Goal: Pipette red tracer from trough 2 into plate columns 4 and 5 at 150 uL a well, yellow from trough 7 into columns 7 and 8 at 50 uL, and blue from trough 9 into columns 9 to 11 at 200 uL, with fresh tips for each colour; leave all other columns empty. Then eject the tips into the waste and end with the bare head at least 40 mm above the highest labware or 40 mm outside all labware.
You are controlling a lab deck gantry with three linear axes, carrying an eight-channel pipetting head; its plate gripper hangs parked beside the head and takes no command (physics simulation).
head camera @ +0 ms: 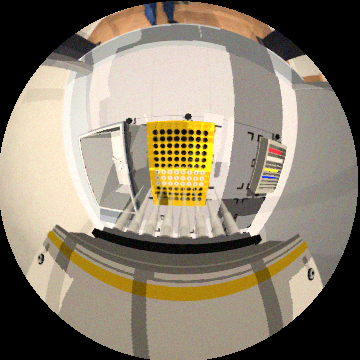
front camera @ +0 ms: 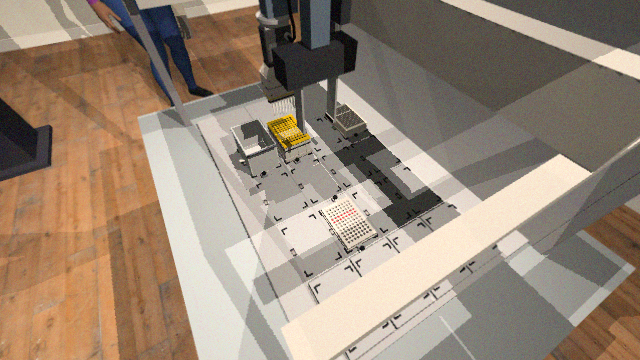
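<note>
The pipetting head carries a row of pale tips, held above the tip rack's back end in the front view. The yellow tip rack has three filled rows between emptied holes. The white plate shows two red columns; its other wells show no colour. The trough reservoir shows red, yellow and blue strips in the head view. The waste bin stands beside the rack. My parked plate gripper hangs beside the head, its fingers apart and empty.
The dark gripper carriage hangs near the rack and reservoir. Corner brackets and small dark knobs mark the deck. A pale beam crosses the front. A person's legs show behind the deck.
</note>
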